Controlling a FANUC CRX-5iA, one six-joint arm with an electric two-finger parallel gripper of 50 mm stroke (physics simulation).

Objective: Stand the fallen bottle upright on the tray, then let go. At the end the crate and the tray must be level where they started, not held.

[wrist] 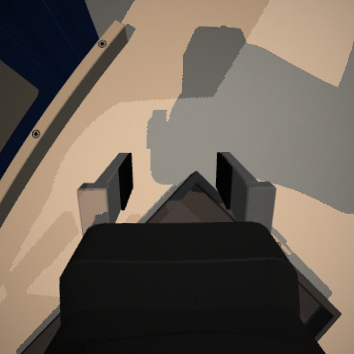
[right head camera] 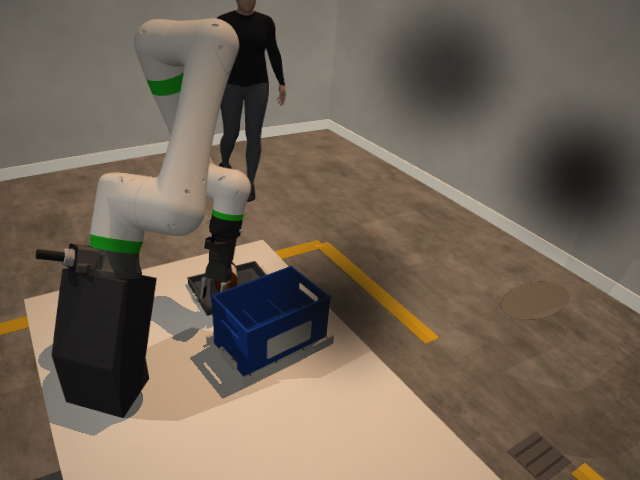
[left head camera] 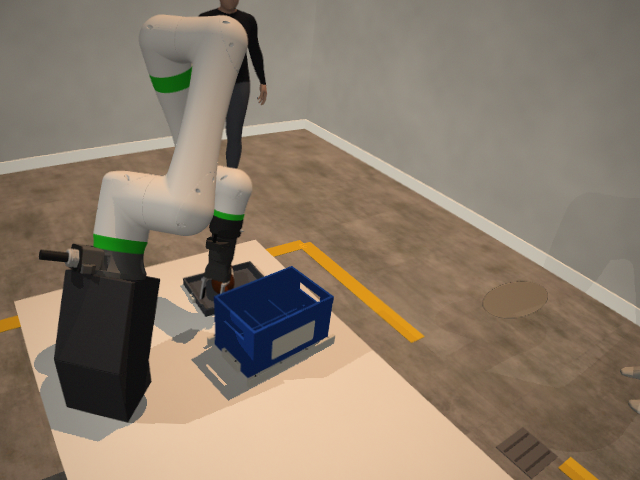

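Seen in the pictures: gripper, fingertip midpoint: [wrist: 174,169] [left head camera: 210,300]; arm's base, origin of the base link: [right head camera: 111,273] [left head camera: 115,274].
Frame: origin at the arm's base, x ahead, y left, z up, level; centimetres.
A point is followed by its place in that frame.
Note:
The reddish-brown bottle [left head camera: 229,282] [right head camera: 232,280] {x 39.2, y 15.4, z -24.0 cm} shows in part behind the fingers, over the tray; the gripper covers much of it, so its exact pose cannot be told. It does not show in the wrist view. The dark tray [left head camera: 249,272] {x 51.2, y 24.3, z -29.9 cm} [right head camera: 251,269] {x 51.2, y 26.3, z -29.9 cm} [wrist: 196,180] {x 28.2, y 10.1, z -27.8 cm} lies on the table behind the crate and looks level. The blue crate [left head camera: 321,321] {x 50.6, y -18.6, z -20.2 cm} [right head camera: 320,320] {x 51.3, y -18.5, z -20.2 cm} [wrist: 55,40] {x 27.9, y -2.8, z -23.0 cm} stands upright and looks level. My gripper [left head camera: 213,291] {x 29.0, y 8.1, z -23.4 cm} [right head camera: 214,290] {x 29.0, y 8.1, z -23.4 cm} [wrist: 174,169] {x 29.0, y 8.1, z -23.4 cm} is open and points down over the tray's near-left part, with nothing between its fingers.
Pale rails [left head camera: 328,341] {x 53.5, y -19.5, z -28.4 cm} [right head camera: 326,342] {x 53.4, y -19.5, z -28.7 cm} [wrist: 75,80] run along the crate's foot, close to one side of the gripper. The black arm base [left head camera: 98,335] {x -8.2, y -11.6, z -7.2 cm} [right head camera: 95,330] {x -7.6, y -11.8, z -6.5 cm} stands at the left of the table [left head camera: 310,428] {x 31.9, y -42.1, z -30.3 cm} [right head camera: 299,428] {x 31.3, y -41.8, z -30.4 cm}. A person [left head camera: 240,113] [right head camera: 250,51] stands behind the arm.

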